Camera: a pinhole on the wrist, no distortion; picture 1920 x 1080 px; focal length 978.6 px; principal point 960.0 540.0 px. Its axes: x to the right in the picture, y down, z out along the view. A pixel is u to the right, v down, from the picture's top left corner.
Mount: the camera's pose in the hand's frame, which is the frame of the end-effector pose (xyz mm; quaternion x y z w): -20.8 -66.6 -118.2 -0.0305 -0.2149 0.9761 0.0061
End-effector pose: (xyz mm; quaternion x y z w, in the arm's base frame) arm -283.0 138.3 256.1 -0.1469 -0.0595 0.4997 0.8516
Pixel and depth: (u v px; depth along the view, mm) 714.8 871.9 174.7
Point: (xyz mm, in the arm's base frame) -119.1 63.1 332.6
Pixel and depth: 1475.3 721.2 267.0
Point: -210.9 -98.5 422.4
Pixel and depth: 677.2 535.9 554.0
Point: -78.4 166.6 718.4
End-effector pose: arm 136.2 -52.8 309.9 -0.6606 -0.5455 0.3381 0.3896
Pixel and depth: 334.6 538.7 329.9
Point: -98.0 163.0 401.4
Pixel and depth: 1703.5 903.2 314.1
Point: -139.6 -281.4 530.8
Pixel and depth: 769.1 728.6 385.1
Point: -172.0 36.9 476.6
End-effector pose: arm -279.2 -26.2 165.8 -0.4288 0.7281 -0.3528 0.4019
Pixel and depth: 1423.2 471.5 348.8
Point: 24.8 56.9 299.5
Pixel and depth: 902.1 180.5 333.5
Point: -29.9 -82.9 153.0
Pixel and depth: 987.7 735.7 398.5
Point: 27.8 -127.1 354.9
